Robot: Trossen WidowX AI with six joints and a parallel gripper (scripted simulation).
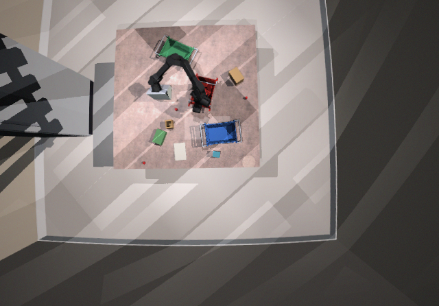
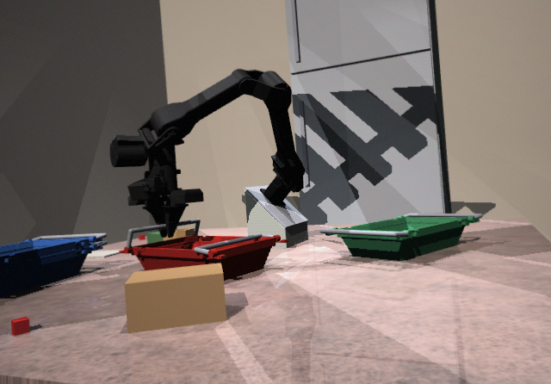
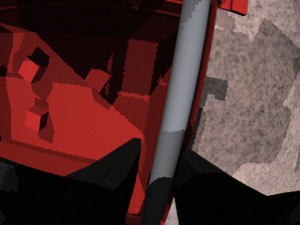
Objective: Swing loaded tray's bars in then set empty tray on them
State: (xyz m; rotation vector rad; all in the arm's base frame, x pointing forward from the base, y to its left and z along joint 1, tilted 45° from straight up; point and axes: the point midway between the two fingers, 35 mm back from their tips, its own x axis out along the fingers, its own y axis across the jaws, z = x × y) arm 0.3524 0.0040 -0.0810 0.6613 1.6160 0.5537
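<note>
Now: the green tray 27 cm behind my gripper tip, 44 cm to the left of it and 2 cm below it. Round my gripper tip: white card 13 cm behind, 42 cm to the right, 7 cm below; small tan box 25 cm behind, 20 cm to the right, 5 cm below; teal block 19 cm ahead, 40 cm to the right, 5 cm below.
</note>
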